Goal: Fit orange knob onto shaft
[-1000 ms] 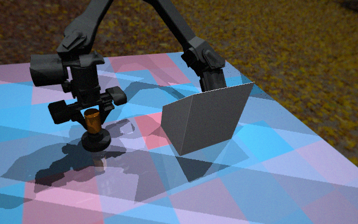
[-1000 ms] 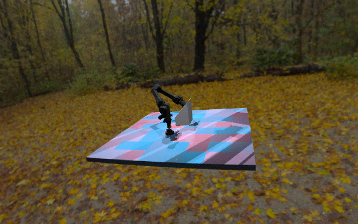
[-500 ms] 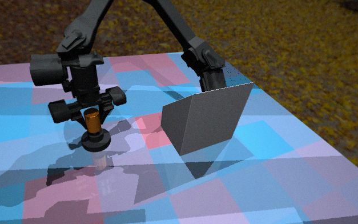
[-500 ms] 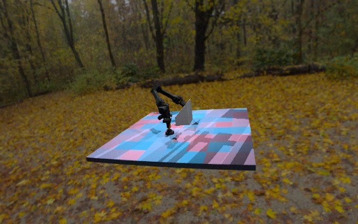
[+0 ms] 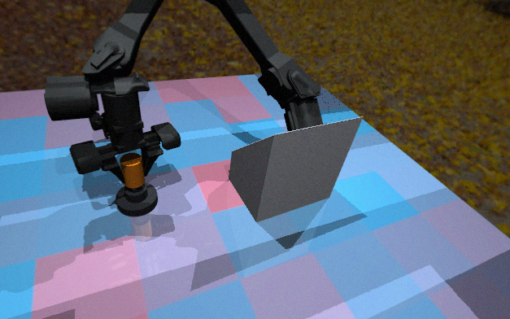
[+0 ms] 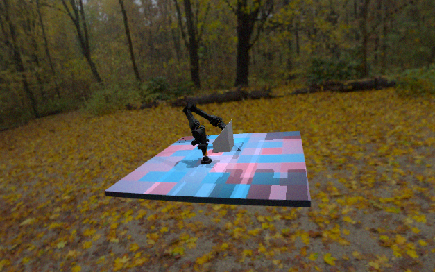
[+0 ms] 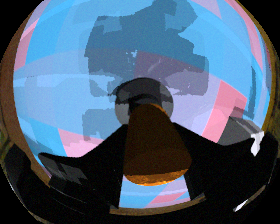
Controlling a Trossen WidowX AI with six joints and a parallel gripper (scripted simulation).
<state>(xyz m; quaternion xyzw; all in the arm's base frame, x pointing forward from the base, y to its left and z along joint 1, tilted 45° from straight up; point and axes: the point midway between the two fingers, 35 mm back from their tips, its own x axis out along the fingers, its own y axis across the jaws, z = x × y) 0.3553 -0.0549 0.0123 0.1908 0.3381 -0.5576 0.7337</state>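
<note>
My gripper tip is now 30 mm below the orange knob. Also, from my gripper tip: round pedestal (40 mm below).
</note>
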